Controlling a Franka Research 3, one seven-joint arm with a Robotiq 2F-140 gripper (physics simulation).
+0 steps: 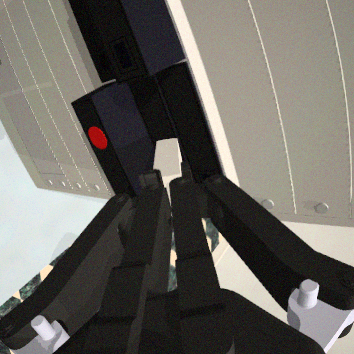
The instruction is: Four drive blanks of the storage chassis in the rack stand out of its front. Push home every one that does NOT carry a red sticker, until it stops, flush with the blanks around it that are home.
I see my gripper (170,154) and a grey rack (255,98).
